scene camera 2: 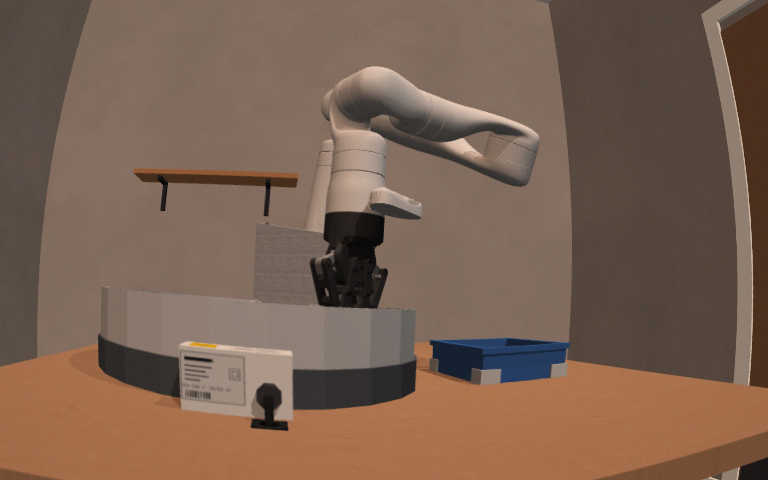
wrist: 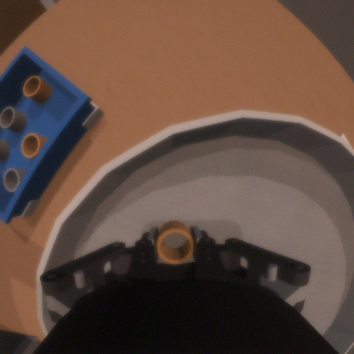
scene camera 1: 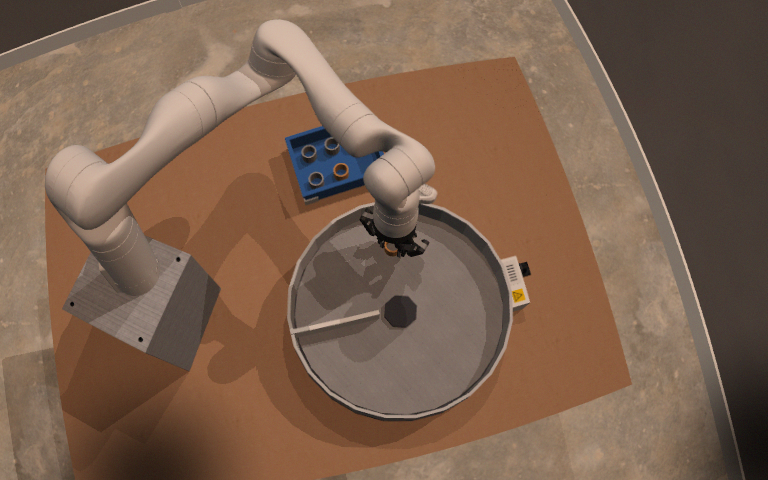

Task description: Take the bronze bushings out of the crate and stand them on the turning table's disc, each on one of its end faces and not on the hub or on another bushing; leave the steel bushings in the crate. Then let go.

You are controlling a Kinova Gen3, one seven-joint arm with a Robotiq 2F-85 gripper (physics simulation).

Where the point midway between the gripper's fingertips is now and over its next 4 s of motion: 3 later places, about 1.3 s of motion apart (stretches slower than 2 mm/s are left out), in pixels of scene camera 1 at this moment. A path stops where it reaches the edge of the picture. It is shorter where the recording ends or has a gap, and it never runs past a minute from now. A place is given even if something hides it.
My gripper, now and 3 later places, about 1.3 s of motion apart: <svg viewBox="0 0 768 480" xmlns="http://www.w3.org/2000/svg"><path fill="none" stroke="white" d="M392 248L366 192L340 152L343 171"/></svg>
